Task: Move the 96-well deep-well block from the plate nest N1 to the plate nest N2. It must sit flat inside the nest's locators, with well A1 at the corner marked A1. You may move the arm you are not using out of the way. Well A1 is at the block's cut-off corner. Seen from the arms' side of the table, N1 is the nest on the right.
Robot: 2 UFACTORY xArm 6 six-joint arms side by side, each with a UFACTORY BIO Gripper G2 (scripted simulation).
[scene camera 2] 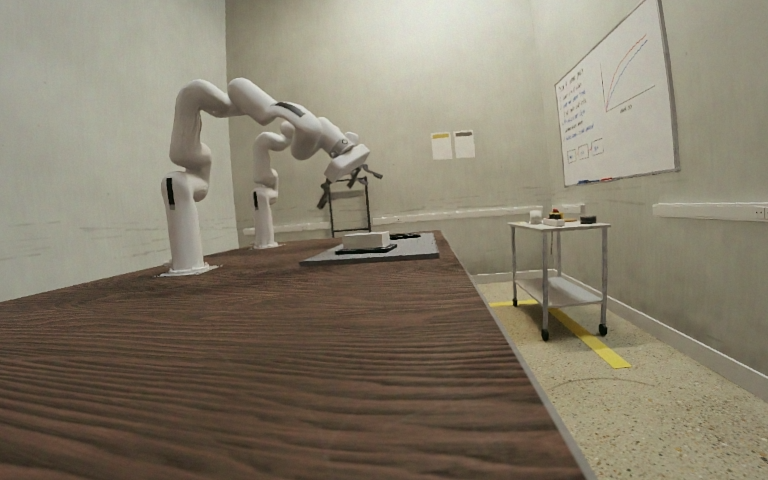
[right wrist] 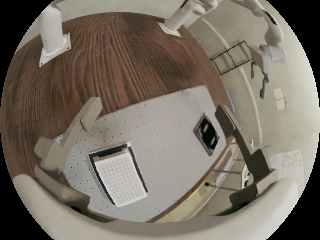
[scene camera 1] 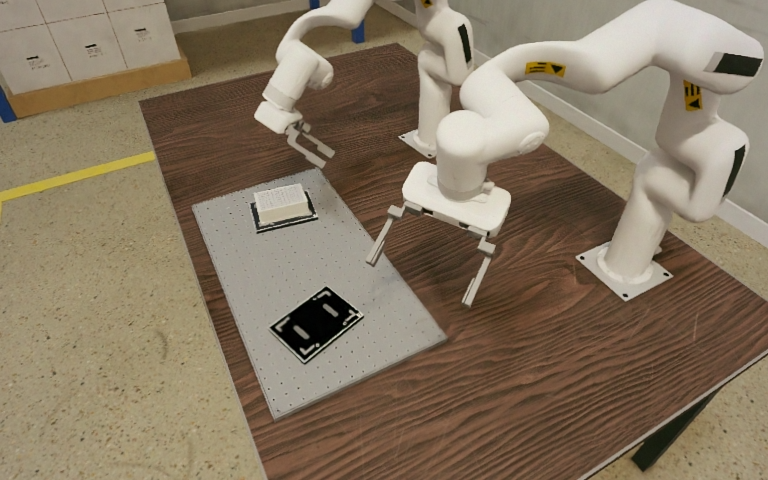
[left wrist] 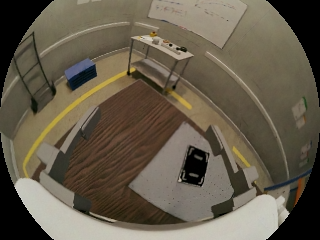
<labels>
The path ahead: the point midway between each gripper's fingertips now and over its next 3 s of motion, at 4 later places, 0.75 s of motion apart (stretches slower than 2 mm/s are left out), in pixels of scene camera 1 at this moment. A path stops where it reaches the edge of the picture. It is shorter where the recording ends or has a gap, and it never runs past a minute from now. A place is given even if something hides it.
My left gripper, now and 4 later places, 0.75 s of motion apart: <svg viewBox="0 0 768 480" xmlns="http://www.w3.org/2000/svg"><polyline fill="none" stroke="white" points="416,284 464,251 505,204 531,169 540,156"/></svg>
My right gripper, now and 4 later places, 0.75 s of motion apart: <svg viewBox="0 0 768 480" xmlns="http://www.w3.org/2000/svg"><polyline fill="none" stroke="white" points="328,160 316,150 289,133 264,116 259,105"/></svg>
</labels>
